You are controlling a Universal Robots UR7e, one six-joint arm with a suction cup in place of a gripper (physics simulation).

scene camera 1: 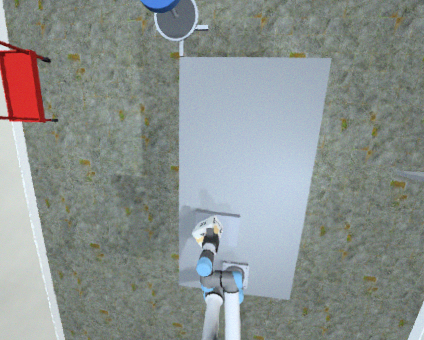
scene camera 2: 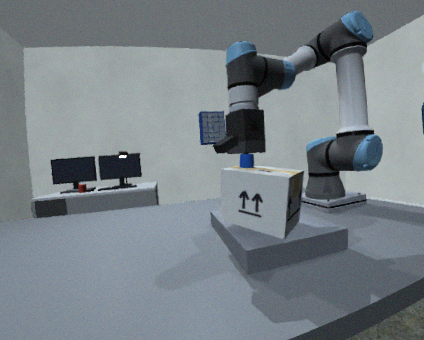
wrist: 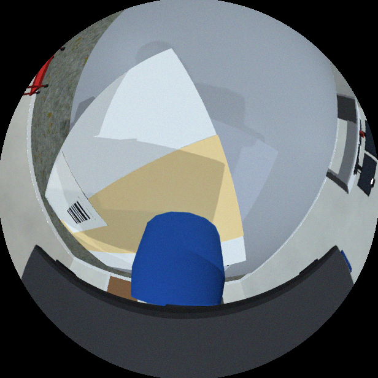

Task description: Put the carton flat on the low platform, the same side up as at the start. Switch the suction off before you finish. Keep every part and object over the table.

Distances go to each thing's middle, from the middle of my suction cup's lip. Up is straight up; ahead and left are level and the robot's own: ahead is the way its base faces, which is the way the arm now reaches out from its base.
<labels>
Right now the white carton (wrist: 145,145) is 8 cm below my suction cup, 4 cm to the left of it and 1 cm behind it. Round my suction cup: low grey platform (scene camera 2: 312,237): 18 cm below, 5 cm behind.
</labels>
